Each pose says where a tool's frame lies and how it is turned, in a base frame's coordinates. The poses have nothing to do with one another.
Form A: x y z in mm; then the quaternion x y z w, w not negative.
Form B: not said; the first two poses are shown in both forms.
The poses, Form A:
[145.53 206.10 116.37 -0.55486 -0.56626 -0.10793 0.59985]
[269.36 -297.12 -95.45 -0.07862 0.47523 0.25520 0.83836]
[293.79 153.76 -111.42 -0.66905 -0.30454 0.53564 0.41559]
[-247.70 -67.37 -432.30 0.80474 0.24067 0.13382 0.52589]
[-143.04 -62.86 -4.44 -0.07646 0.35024 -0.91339 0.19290]
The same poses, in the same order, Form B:
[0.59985 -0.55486 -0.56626 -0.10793 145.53 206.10 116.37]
[0.83836 -0.07862 0.47523 0.25520 269.36 -297.12 -95.45]
[0.41559 -0.66905 -0.30454 0.53564 293.79 153.76 -111.42]
[0.52589 0.80474 0.24067 0.13382 -247.70 -67.37 -432.30]
[0.19290 -0.07646 0.35024 -0.91339 -143.04 -62.86 -4.44]

